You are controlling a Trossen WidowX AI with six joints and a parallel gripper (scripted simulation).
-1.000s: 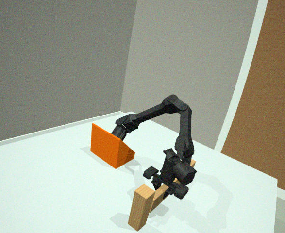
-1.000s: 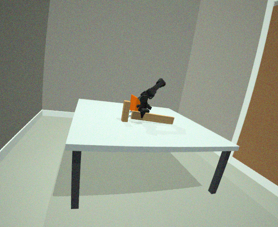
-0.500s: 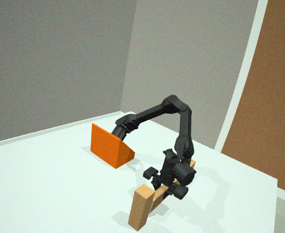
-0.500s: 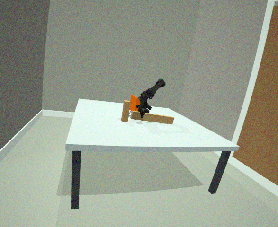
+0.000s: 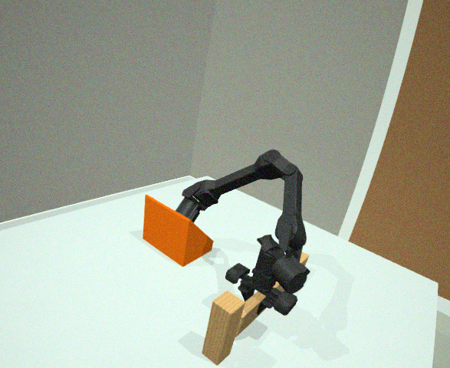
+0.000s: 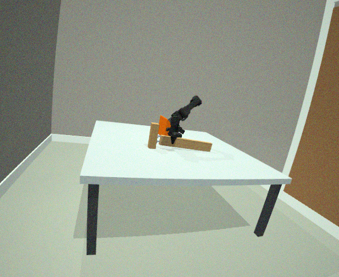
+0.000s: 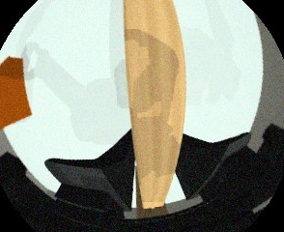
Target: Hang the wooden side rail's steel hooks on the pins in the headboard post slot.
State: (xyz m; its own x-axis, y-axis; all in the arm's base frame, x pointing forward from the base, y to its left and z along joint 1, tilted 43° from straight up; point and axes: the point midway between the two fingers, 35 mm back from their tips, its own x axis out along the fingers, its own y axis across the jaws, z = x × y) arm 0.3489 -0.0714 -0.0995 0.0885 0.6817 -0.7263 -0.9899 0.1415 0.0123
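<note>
My gripper tip is now 2 cm past the wooden headboard post, 14 cm to the left of it and 4 cm below it.
</note>
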